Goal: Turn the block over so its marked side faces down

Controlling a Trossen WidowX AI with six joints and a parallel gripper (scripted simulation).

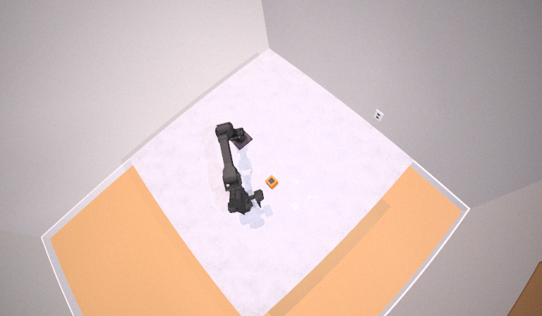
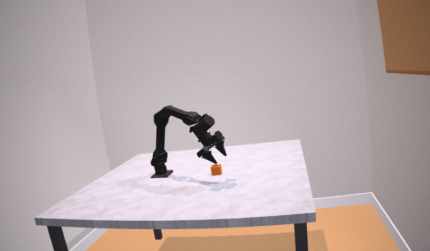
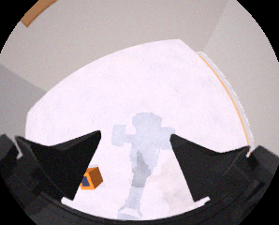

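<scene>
Now: gripper tip 200 mm to the right of the orange block, 90 mm above it and 50 mm past it.
</scene>
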